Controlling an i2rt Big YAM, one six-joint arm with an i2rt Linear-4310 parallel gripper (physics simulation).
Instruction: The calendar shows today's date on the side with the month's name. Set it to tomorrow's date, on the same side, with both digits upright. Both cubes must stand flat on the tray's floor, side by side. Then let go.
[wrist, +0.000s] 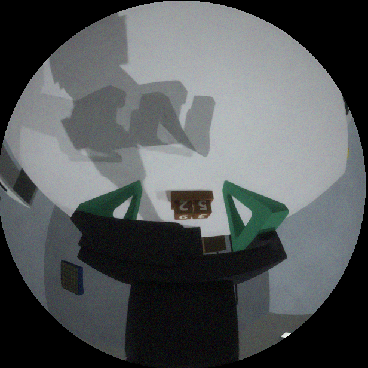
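Observation:
The brown calendar tray (192, 195) stands on the pale table, low in the middle of the wrist view. Two brown cubes sit side by side at it, the left cube (183, 206) showing a 2 and the right cube (202, 206) showing a 5, both turned upside down in this view. Another row of faces below shows a 9 or 6 at left and a 3 at right. The month's name is not readable. My gripper (182, 185) is open and empty, its green fingers apart on either side of the calendar in the view; the calendar looks small and well beyond them.
The arm's shadow falls across the table (270, 100) at upper left. A grey and white object (25, 186) shows at the left edge. A brown panel (215, 244) shows behind the gripper's body. A blue-edged panel (71, 277) is at lower left, a yellow thing (348, 153) at the right edge.

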